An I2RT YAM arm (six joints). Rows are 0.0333 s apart.
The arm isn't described. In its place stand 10 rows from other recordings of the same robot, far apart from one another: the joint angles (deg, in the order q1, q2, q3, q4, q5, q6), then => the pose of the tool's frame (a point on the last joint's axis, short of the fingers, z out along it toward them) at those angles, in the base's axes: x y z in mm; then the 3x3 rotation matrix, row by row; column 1 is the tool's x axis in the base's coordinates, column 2 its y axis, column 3 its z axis.
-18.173, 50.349, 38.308, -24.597, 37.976, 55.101 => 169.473 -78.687 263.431; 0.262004 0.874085 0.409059; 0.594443 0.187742 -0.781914; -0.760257 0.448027 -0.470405
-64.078, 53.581, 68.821, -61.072, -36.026, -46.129 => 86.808 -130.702 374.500; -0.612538 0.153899 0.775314; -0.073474 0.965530 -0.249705; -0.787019 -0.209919 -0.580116
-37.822, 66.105, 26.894, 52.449, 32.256, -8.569 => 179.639 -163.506 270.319; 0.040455 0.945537 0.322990; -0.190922 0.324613 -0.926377; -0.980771 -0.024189 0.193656
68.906, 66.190, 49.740, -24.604, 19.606, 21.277 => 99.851 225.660 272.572; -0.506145 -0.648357 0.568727; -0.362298 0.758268 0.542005; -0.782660 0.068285 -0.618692
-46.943, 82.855, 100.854, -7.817, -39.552, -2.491 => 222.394 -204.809 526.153; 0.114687 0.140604 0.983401; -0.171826 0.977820 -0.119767; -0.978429 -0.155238 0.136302
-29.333, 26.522, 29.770, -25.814, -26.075, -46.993 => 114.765 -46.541 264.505; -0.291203 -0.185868 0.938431; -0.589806 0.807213 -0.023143; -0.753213 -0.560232 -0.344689
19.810, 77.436, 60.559, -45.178, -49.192, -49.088 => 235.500 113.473 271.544; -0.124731 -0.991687 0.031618; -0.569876 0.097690 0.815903; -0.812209 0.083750 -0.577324
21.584, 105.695, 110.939, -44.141, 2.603, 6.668 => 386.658 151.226 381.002; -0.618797 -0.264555 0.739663; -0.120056 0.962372 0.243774; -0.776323 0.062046 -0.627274
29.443, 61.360, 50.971, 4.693, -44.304, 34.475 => 200.482 141.718 350.163; -0.612977 -0.740027 0.276802; 0.119165 0.259738 0.958298; -0.781063 0.620400 -0.071028
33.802, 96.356, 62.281, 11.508, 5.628, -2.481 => 323.381 212.300 246.315; -0.297887 -0.491746 0.818199; -0.251275 0.867276 0.429759; -0.920937 -0.077574 -0.381914
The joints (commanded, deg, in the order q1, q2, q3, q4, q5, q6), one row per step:
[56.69 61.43 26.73 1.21 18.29 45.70]
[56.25 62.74 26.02 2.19 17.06 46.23]
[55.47 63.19 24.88 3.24 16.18 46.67]
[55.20 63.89 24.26 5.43 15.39 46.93]
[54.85 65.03 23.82 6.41 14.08 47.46]
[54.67 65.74 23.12 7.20 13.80 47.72]
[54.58 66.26 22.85 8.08 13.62 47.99]
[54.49 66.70 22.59 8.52 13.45 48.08]
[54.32 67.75 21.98 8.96 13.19 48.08]
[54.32 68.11 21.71 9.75 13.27 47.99]
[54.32 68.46 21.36 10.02 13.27 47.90]
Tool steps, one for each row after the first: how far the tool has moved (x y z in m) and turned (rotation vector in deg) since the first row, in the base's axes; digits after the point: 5 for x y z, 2 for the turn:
[0.00137 0.00032 -0.00718 -0.12 1.41 0.30]
[0.00253 -0.00236 -0.01357 0.02 2.34 0.00]
[0.00379 -0.00152 -0.01611 1.16 2.35 0.26]
[0.00488 -0.00094 -0.02111 1.44 3.57 0.70]
[0.00495 -0.00176 -0.02621 1.20 4.19 0.58]
[0.00549 -0.00141 -0.02815 1.52 4.36 0.50]
[0.00571 -0.00152 -0.03042 1.42 4.64 0.49]
[0.00572 -0.00236 -0.03669 0.52 5.48 0.48]
[0.00589 -0.00221 -0.03816 0.57 5.30 0.47]
[0.00550 -0.00275 -0.04080 0.16 5.51 0.51]

